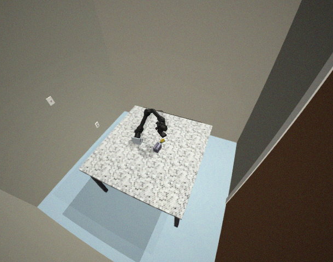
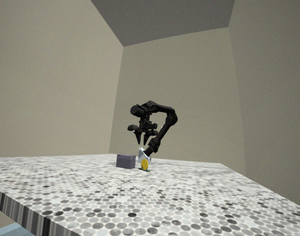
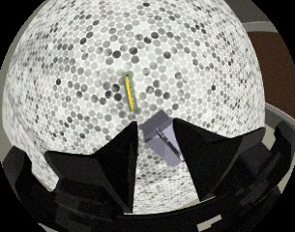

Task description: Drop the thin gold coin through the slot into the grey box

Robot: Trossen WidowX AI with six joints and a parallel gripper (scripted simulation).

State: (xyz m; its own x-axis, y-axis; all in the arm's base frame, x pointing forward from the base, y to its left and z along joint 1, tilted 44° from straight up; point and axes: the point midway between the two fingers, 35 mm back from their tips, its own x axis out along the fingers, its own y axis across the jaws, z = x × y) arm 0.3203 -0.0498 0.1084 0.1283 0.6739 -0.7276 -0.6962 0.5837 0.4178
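Right now my gripper tip is 1 cm past the coin, 2 cm to the right of it and 11 cm above it.
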